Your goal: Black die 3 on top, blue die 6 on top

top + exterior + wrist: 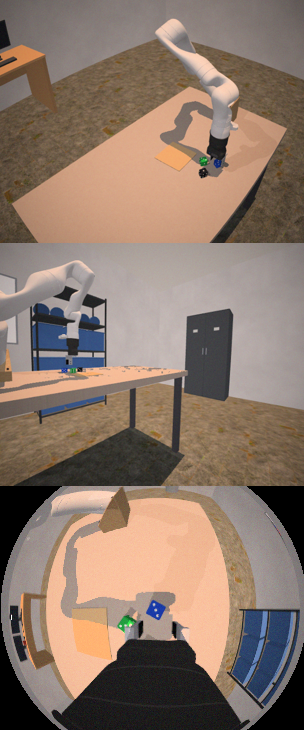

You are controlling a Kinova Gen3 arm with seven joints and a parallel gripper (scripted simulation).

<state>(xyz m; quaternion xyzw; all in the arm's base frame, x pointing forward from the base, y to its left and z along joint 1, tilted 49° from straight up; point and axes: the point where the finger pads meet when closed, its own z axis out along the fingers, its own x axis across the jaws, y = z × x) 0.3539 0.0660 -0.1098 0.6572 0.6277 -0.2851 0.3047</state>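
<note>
My hand is 60 mm short of the black die, 30 mm to the left of it and 50 mm above it. The rest, counted from my hand: blue die 30 mm behind, 50 mm below; green die 70 mm to the right, 50 mm below; orange mat 30 mm ahead, 190 mm to the right, 70 mm below.
</note>
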